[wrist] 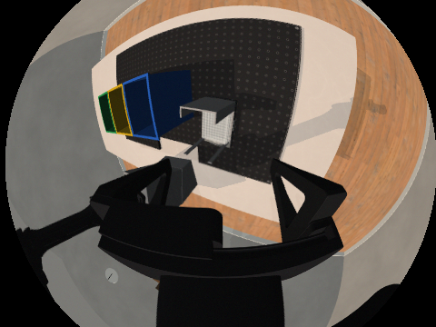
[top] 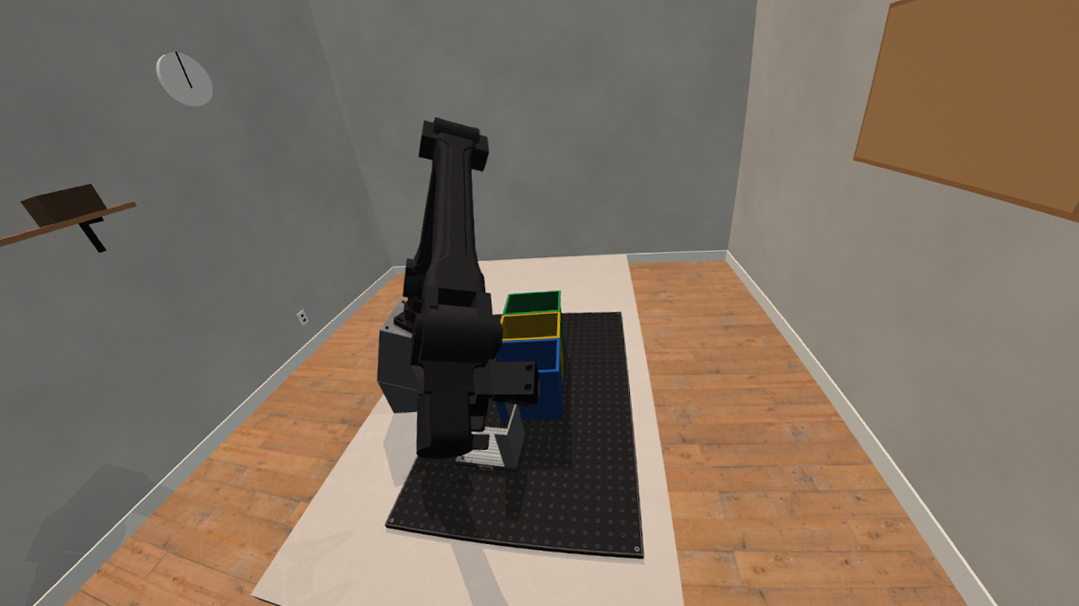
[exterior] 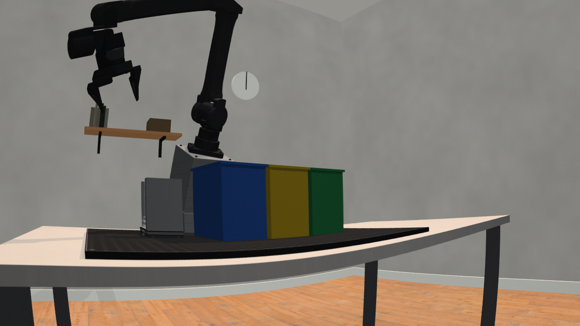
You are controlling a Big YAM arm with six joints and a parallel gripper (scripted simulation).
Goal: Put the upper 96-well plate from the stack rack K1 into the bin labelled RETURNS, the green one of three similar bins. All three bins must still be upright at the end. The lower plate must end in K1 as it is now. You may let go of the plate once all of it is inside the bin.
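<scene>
Now: hand 23 cm above the grey rack wall, 13 cm to the right of it and 4 cm past it. Also, from my hand: yellow bin 42 cm to the left, 23 cm below, 11 cm behind; green bin 55 cm to the left, 23 cm below, 14 cm behind; blue bin 29 cm to the left, 23 cm below, 7 cm behind.
</scene>
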